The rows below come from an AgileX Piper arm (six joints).
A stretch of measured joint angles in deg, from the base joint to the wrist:
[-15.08 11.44 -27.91 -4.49 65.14 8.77]
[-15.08 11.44 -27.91 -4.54 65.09 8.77]
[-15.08 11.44 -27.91 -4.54 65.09 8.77]
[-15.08 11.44 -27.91 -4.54 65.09 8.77]
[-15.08 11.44 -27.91 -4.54 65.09 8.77]
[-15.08 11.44 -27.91 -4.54 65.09 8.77]
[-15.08 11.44 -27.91 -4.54 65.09 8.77]
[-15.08 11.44 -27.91 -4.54 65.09 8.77]
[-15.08 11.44 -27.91 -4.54 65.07 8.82]
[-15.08 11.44 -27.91 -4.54 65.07 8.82]
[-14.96 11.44 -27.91 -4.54 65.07 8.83]
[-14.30 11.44 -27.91 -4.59 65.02 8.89]
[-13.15 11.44 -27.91 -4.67 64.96 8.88]
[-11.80 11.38 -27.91 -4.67 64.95 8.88]
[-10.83 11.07 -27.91 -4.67 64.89 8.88]
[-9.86 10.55 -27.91 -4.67 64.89 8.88]
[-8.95 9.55 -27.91 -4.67 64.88 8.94]
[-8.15 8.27 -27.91 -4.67 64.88 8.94]
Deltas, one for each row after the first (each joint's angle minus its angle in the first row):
[0.00 0.00 0.00 -0.05 -0.05 0.00]
[0.00 0.00 0.00 -0.05 -0.05 0.00]
[0.00 0.00 0.00 -0.05 -0.05 0.00]
[0.00 0.00 0.00 -0.05 -0.05 0.00]
[0.00 0.00 0.00 -0.05 -0.05 0.00]
[0.00 0.00 0.00 -0.05 -0.05 0.00]
[0.00 0.00 0.00 -0.05 -0.05 0.00]
[0.00 0.00 0.00 -0.05 -0.07 0.05]
[0.00 0.00 0.00 -0.05 -0.07 0.05]
[0.12 0.00 0.00 -0.05 -0.07 0.06]
[0.78 0.00 0.00 -0.10 -0.12 0.12]
[1.93 0.00 0.00 -0.18 -0.18 0.11]
[3.28 -0.06 0.00 -0.18 -0.19 0.11]
[4.25 -0.37 0.00 -0.18 -0.25 0.11]
[5.22 -0.89 0.00 -0.18 -0.25 0.11]
[6.13 -1.89 0.00 -0.18 -0.26 0.17]
[6.93 -3.17 0.00 -0.18 -0.26 0.17]

